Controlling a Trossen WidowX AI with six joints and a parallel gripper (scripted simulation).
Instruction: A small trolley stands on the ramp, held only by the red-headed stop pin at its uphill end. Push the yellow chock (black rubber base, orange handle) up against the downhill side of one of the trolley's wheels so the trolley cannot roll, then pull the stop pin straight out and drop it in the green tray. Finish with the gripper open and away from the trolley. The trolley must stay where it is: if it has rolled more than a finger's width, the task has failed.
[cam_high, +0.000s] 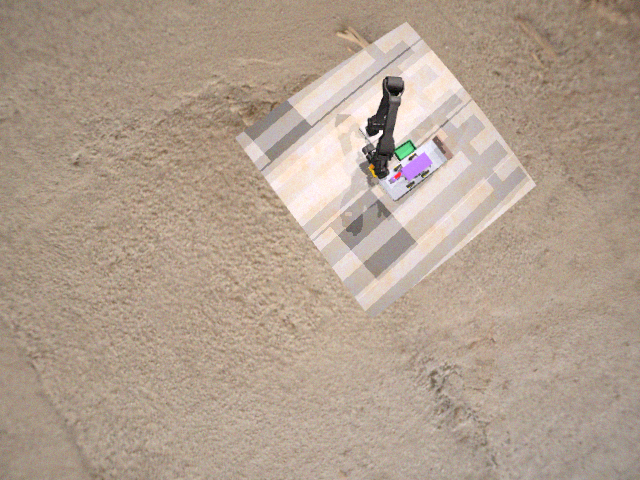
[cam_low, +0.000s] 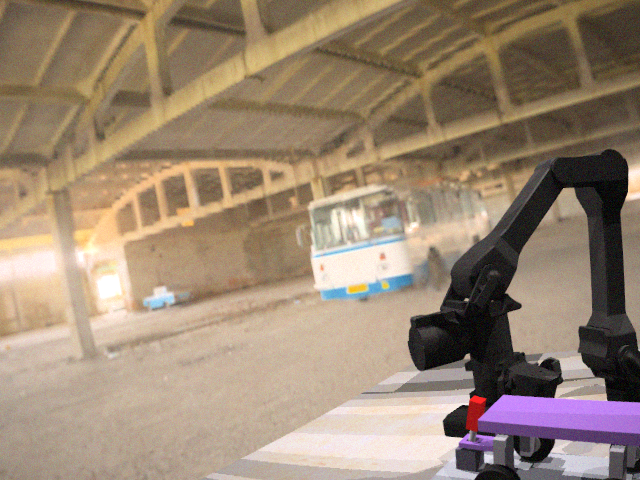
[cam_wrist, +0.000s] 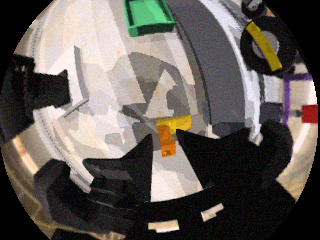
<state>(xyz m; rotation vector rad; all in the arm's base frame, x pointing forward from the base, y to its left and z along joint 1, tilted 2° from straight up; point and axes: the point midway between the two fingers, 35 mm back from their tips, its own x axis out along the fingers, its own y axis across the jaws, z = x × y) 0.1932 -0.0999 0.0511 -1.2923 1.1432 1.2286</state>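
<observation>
Right now my gripper tip is 12 cm short of the red-headed stop pin, 10 cm below it and 5 cm to the right of it. The rest, counted from my gripper tip: yellow chock 2 cm ahead, 1 cm below; purple-decked trolley 16 cm to the left, 12 cm ahead, 8 cm above; grey ramp 17 cm to the left, 12 cm ahead, 2 cm above.
</observation>
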